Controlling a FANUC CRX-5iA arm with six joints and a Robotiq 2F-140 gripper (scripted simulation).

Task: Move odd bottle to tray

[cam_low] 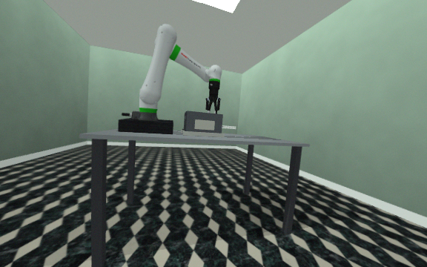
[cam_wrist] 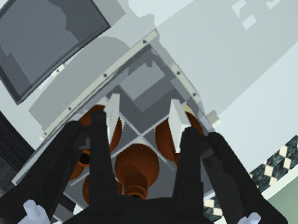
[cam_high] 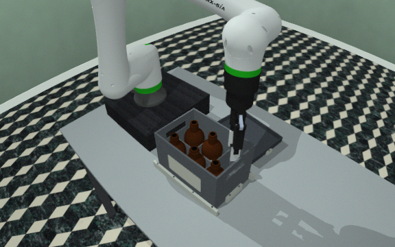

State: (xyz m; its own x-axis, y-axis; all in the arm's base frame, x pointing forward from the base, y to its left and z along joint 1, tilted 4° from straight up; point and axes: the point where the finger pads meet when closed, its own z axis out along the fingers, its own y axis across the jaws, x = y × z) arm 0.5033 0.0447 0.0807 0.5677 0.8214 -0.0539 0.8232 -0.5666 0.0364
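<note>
The crate lies 9 cm below my hand, 8 cm behind it and 6 cm to the right of it. Round my hand: glass bottle 17 cm behind, 8 cm below, 3 cm to the right; then brown bottle 10 cm to the right, 8 cm below, 7 cm behind; then dark grey tray 20 cm to the left, 16 cm below, 14 cm behind.
</note>
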